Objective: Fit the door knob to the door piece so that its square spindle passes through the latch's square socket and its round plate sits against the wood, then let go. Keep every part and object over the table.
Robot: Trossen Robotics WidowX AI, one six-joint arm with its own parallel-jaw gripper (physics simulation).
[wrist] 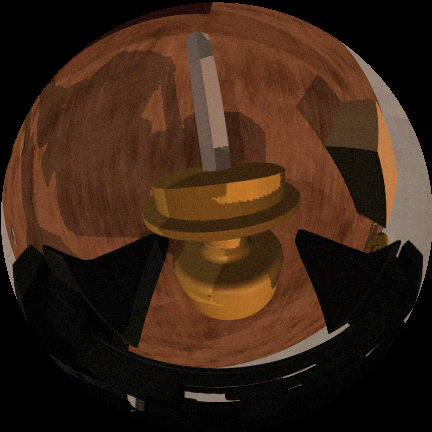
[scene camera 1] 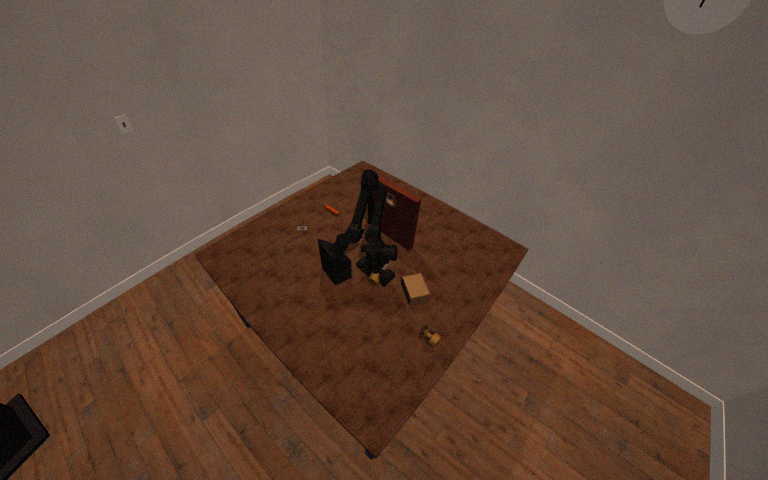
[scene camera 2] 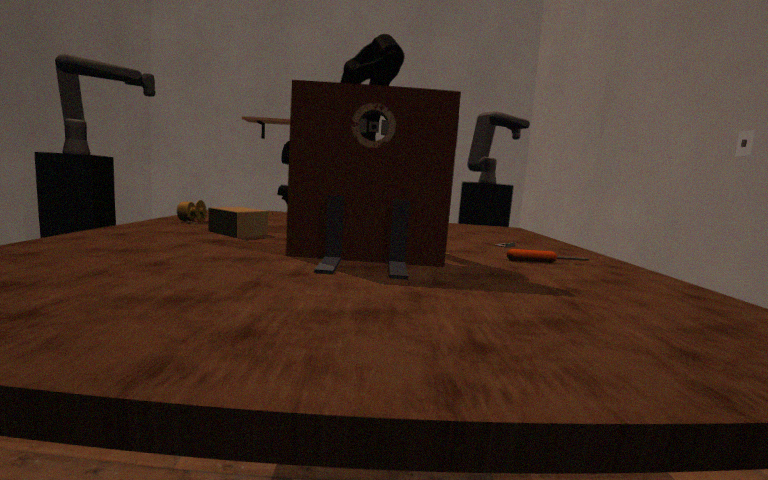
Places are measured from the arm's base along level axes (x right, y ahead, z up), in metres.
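Where they show: gripper, fingertip midpoint: (scene camera 1: 377,281); arm's base, origin of the base link: (scene camera 1: 335,252).
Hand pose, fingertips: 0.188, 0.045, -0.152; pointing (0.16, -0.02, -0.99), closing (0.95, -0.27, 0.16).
Each offset is from my fingertips to the top centre of the thing, as dx, dy, dz. "*": to the spot under its first point.
The brass door knob @[* -0.008, -0.014, +0.045] (scene camera 1: 374,277) (wrist: 227,295) has a round plate @[* -0.009, +0.039, +0.047] (wrist: 220,205) and a long grey square spindle @[+0.002, +0.085, +0.033] (wrist: 212,110). In the wrist view the spindle points to the top. My gripper (scene camera 1: 377,274) (wrist: 235,236) is open, with one finger on each side of the knob and visible gaps beside its head. The dark red door piece @[* -0.004, +0.282, +0.140] (scene camera 1: 402,223) (scene camera 2: 368,181) stands upright on two metal feet. Its round hole shows the latch's square socket (scene camera 2: 373,126). The gripper and this knob are hidden behind the door piece in scene camera 2.
A tan block @[+0.177, +0.029, +0.048] (scene camera 1: 416,287) (scene camera 2: 237,221) (wrist: 352,125) is near the gripper. A second brass knob piece @[+0.325, -0.166, +0.055] (scene camera 1: 431,336) (scene camera 2: 191,211) (wrist: 378,242) lies beyond it near the table's edge. An orange screwdriver @[-0.501, +0.349, +0.014] (scene camera 1: 331,210) (scene camera 2: 531,255) and a small metal part @[-0.534, +0.141, -0.002] (scene camera 1: 302,228) (scene camera 2: 505,245) lie across the table.
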